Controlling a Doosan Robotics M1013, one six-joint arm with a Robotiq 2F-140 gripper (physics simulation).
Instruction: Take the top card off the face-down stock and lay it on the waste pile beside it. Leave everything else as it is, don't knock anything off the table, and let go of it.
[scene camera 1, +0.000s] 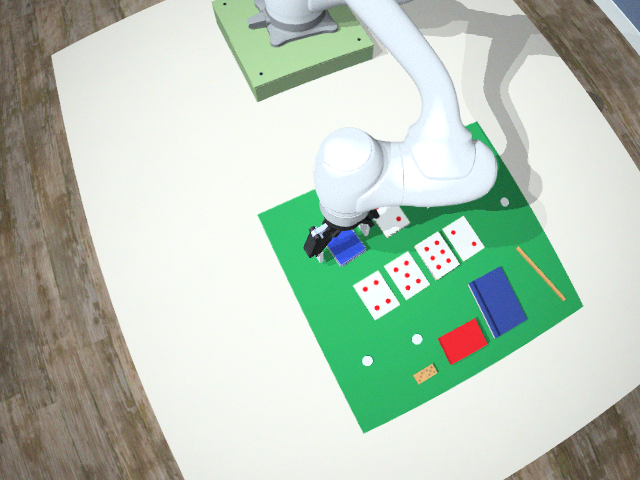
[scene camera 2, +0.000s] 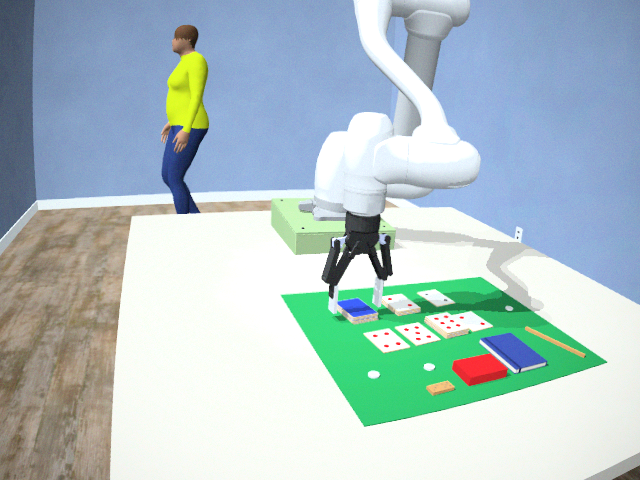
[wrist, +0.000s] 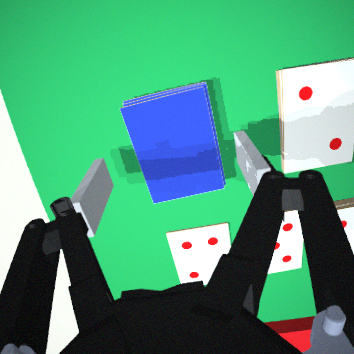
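The face-down stock is a blue-backed pile on the green mat, its upper cards slightly fanned at one edge. The waste pile lies beside it, with a white face-up card showing two red dots on top. My gripper is open and empty, pointing down over the stock. Its fingertips are low, one on each side of the stock, apart from it; the gap looks wider on the left in the wrist view. The arm partly hides both piles in scene camera 1.
Face-up cards lie in a row in front. The green mat also holds a red box, a blue book, a stick, a domino and white discs.
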